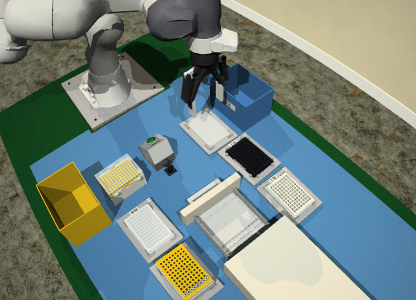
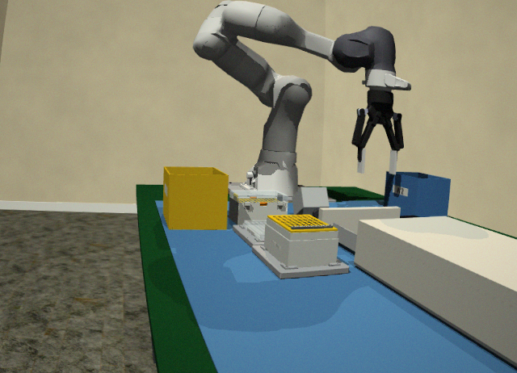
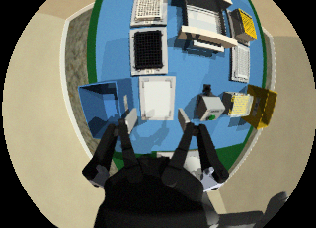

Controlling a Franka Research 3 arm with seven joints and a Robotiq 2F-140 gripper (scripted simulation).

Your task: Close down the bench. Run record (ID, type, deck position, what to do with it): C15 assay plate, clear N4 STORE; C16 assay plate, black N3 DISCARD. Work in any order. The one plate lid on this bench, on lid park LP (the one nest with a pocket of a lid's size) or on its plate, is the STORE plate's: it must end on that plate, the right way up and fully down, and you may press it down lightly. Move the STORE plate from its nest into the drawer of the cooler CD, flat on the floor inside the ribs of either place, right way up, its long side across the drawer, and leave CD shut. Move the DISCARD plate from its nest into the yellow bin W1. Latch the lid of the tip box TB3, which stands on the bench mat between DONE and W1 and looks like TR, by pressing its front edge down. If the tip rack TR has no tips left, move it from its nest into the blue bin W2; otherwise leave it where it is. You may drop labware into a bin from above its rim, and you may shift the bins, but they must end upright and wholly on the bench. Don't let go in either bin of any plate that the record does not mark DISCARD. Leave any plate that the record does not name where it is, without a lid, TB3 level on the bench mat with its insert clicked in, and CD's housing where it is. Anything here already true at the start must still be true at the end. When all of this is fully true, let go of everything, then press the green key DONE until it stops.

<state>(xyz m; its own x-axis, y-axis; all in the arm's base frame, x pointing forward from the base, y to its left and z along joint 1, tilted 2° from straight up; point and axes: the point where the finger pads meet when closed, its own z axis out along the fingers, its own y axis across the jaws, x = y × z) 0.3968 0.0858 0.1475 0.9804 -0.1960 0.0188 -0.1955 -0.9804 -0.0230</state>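
The plate lid is 130 mm below my hand. Also, from my hand: green DONE key: 170 mm to the right, 80 mm below, 80 mm behind; blue bin W2: 160 mm to the left, 110 mm below, 20 mm ahead; lid park: 140 mm below.
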